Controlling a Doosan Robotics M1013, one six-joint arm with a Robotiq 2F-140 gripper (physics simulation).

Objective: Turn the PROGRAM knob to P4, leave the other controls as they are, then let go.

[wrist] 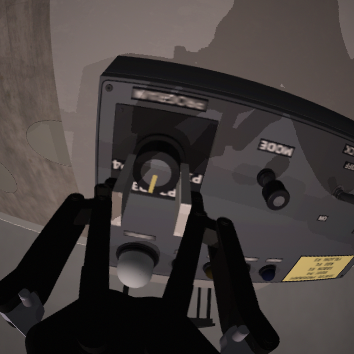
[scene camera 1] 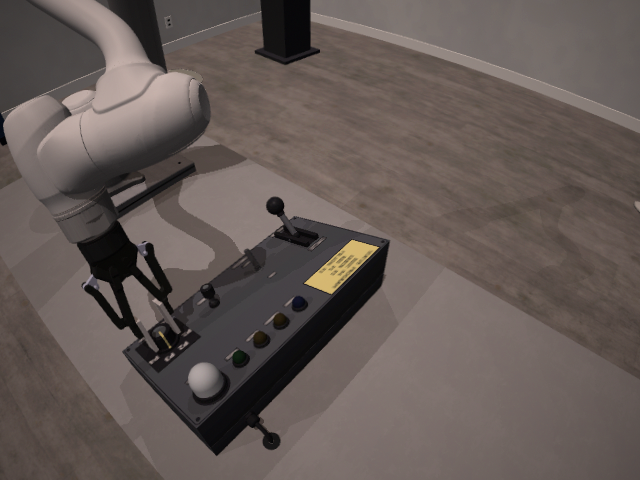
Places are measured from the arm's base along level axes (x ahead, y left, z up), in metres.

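Pixels of known places: gripper, fingertip midpoint: [wrist: 156, 172] [scene camera 1: 165, 339]; arm's base, origin of the base link: [scene camera 1: 107, 181].
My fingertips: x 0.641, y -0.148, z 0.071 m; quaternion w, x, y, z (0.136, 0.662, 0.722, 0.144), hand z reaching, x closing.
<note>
For each thing: its middle in the pictures, then the offset to it from my fingertips. "pt": a spot on its surface instead.
- PROGRAM knob, body centre: [wrist: 157, 164] [scene camera 1: 162, 337] 0.008 m back, 0.001 m right, 0.002 m down
- P4 label, surface spot: [wrist: 118, 164] pt 0.015 m ahead, 0.040 m right, 0.011 m down
- P1 label, surface spot: [wrist: 194, 178] pt 0.009 m ahead, 0.042 m left, 0.011 m down
- dark control box, body centre: [wrist: 282, 208] [scene camera 1: 257, 303] 0.042 m ahead, 0.184 m left, 0.023 m down
- MODE knob, body centre: [wrist: 275, 194] [scene camera 1: 207, 290] 0.025 m back, 0.118 m left, 0.015 m up
- white dome, surface spot: [wrist: 135, 267] pt 0.120 m ahead, 0.002 m left, 0.062 m up
- toggle switch, body centre: [wrist: 348, 197] [scene camera 1: 251, 258] 0.038 m back, 0.237 m left, 0.003 m up
- yellow label, surface spot: [scene camera 1: 342, 266] [wrist: 318, 269] pt 0.126 m ahead, 0.333 m left, 0.036 m up
- ball-topped lever, body centre: [scene camera 1: 275, 205] 0.094 m back, 0.353 m left, 0.041 m up
- stalk, surface spot: [scene camera 1: 262, 427] pt 0.222 m ahead, 0.036 m left, 0.070 m down
The PROGRAM knob [scene camera 1: 161, 334] [wrist: 159, 170] is round and black with a yellow pointer line. In the wrist view its pointer lies between the partly hidden P3 and P2 labels. The P4 label [wrist: 118, 164] shows left of the knob there, and the P1 label [wrist: 194, 178] shows at its right. My gripper [scene camera 1: 165, 338] [wrist: 156, 172] is shut on the PROGRAM knob, with one pale finger pad on each side of it. The pads hide part of the knob's sides and the dial plate.
On the dark control box [scene camera 1: 289, 273] [wrist: 240, 210] are the MODE knob [scene camera 1: 209, 294] [wrist: 273, 190], a white dome [scene camera 1: 205, 380] [wrist: 135, 267], several coloured lamps, a toggle switch [scene camera 1: 253, 259], a yellow label [scene camera 1: 342, 266] [wrist: 318, 268] and a ball-topped lever [scene camera 1: 275, 205]. A stalk [scene camera 1: 262, 427] sticks out of the front.
</note>
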